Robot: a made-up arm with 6 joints.
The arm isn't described. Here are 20 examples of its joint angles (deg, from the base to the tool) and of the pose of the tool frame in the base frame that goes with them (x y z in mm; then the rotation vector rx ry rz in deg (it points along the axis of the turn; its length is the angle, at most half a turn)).
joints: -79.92 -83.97 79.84 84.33 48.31 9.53
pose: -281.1 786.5 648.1 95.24 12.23 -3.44
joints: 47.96 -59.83 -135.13 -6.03 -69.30 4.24
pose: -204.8 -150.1 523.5 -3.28 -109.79 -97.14
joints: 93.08 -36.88 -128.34 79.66 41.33 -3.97
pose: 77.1 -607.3 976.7 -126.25 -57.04 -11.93
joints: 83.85 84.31 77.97 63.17 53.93 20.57
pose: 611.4 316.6 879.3 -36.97 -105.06 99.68
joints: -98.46 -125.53 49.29 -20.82 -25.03 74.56
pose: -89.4 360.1 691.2 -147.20 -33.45 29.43
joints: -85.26 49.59 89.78 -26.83 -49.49 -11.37
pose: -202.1 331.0 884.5 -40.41 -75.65 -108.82
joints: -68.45 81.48 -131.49 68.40 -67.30 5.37
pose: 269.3 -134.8 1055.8 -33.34 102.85 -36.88
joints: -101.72 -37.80 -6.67 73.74 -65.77 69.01
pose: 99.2 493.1 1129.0 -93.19 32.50 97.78
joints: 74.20 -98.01 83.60 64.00 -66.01 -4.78
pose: 325.6 -602.7 498.8 -10.28 138.50 -25.86
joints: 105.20 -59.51 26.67 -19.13 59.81 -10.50
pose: 419.2 -38.2 835.7 104.33 -96.87 -0.05
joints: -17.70 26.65 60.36 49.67 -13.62 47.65
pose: -1.9 -274.5 1073.7 -53.50 -48.59 43.83
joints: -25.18 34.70 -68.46 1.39 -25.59 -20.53
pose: 123.1 220.0 846.7 134.43 -53.28 16.87
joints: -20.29 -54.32 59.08 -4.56 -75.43 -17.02
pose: -298.4 -161.0 778.0 38.40 -140.69 71.67
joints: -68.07 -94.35 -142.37 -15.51 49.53 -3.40
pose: 68.9 281.2 374.2 -25.89 -22.42 105.82
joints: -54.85 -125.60 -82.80 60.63 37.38 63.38
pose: 8.5 559.8 313.3 77.52 39.94 -117.14
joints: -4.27 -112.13 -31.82 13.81 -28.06 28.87
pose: -274.8 156.4 728.6 56.50 61.12 -124.46
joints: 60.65 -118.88 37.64 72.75 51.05 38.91
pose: 18.7 -632.4 500.3 -22.46 103.34 94.43
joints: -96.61 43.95 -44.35 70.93 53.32 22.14
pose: 111.0 -143.3 1085.1 -68.16 -111.62 -57.75
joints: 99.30 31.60 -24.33 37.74 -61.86 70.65
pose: 169.8 196.9 917.8 -66.92 17.49 -73.41
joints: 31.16 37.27 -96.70 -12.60 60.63 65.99
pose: -184.4 112.8 876.1 56.09 -17.58 136.08
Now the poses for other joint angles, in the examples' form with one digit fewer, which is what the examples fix.
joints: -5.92 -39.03 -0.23 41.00 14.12 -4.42
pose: -159 -3 1117 -7.1 162.8 -59.1
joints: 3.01 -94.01 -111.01 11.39 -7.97 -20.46
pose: -205 234 468 46.3 -3.7 169.9
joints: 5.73 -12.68 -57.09 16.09 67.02 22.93
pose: -41 250 968 27.1 -112.4 51.6
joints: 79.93 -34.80 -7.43 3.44 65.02 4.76
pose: 195 -44 978 84.6 -119.5 34.9
